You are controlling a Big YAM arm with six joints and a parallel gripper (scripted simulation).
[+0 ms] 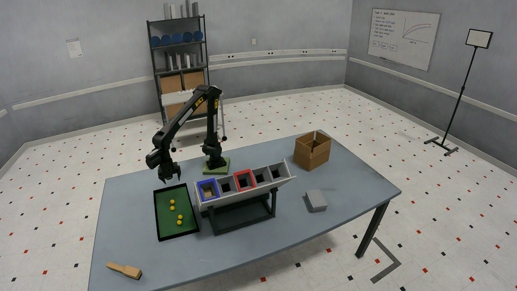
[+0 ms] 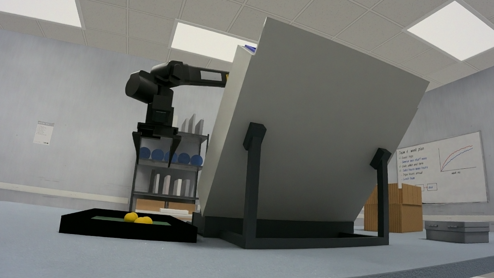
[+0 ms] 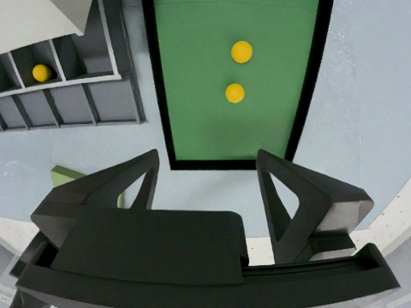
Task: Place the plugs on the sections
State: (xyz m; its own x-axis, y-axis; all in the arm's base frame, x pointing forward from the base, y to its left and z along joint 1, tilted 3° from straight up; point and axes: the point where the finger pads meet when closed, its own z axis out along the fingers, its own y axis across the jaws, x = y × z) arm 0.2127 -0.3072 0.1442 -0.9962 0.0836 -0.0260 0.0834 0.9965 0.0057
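Now: the green tray 6 cm ahead of my hand, 4 cm to the right of it and 15 cm below it. Also, from my hand: blue band 34 cm ahead, 13 cm to the left, 16 cm above; cover 20 cm ahead, 29 cm to the left, 5 cm above; red band 35 cm ahead, 28 cm to the left, 16 cm above.
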